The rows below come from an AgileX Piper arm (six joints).
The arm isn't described. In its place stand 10 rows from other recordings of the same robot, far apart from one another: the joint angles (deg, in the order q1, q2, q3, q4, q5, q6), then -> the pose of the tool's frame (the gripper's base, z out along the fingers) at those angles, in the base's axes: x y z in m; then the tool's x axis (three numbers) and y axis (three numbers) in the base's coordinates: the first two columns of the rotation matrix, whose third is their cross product.
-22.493, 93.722, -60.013, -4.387, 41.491, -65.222 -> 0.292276 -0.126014 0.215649 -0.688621 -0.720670 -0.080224 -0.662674 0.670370 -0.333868
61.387, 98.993, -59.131, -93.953, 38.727, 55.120 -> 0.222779 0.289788 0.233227 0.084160 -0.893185 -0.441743 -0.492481 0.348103 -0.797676
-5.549, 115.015, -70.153, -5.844, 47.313, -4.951 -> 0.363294 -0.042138 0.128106 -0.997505 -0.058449 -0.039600 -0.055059 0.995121 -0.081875
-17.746, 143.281, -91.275, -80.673, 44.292, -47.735 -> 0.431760 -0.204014 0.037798 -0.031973 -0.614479 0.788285 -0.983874 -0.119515 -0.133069
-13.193, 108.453, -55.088, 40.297, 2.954, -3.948 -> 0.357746 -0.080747 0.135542 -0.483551 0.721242 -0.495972 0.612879 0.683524 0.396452
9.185, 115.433, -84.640, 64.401, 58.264, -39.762 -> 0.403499 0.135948 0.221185 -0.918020 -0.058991 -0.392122 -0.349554 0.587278 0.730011
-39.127, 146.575, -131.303, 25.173, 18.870, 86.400 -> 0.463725 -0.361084 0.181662 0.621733 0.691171 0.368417 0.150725 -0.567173 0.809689
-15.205, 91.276, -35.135, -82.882, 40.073, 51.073 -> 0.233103 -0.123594 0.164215 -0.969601 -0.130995 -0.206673 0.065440 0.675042 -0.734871
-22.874, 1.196, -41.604, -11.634, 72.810, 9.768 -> -0.045164 0.000026 0.320859 -0.357659 0.267499 -0.894720 0.582145 0.813019 0.010363
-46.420, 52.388, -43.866, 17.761, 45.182, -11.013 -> 0.131529 -0.109652 0.311497 -0.488390 0.555472 -0.672998 0.620954 0.763086 0.179206
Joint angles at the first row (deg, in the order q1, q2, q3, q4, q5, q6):
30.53 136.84 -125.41 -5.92 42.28 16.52
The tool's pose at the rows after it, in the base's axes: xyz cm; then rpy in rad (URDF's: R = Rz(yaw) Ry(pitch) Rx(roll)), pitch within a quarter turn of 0, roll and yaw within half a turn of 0:
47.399 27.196 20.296 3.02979 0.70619 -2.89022
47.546 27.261 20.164 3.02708 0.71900 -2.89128
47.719 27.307 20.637 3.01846 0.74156 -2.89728
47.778 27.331 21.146 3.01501 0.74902 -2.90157
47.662 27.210 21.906 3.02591 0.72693 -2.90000
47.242 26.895 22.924 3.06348 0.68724 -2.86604
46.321 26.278 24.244 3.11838 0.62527 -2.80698
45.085 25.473 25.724 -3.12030 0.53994 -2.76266
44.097 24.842 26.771 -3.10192 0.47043 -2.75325
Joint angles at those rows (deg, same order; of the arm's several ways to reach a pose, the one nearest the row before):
30.53 138.03 -125.43 -6.19 41.86 16.86
30.52 138.30 -125.48 -6.36 40.90 16.95
30.47 138.30 -126.23 -6.41 40.31 17.00
30.47 138.30 -127.28 -6.43 40.91 17.06
30.47 138.30 -129.33 -6.43 44.33 16.99
30.47 137.68 -131.04 -6.43 49.20 15.55
30.47 135.77 -131.20 -6.43 55.09 12.87
30.47 133.51 -131.27 -6.43 62.43 10.52
30.47 131.95 -131.45 -6.43 68.19 9.76

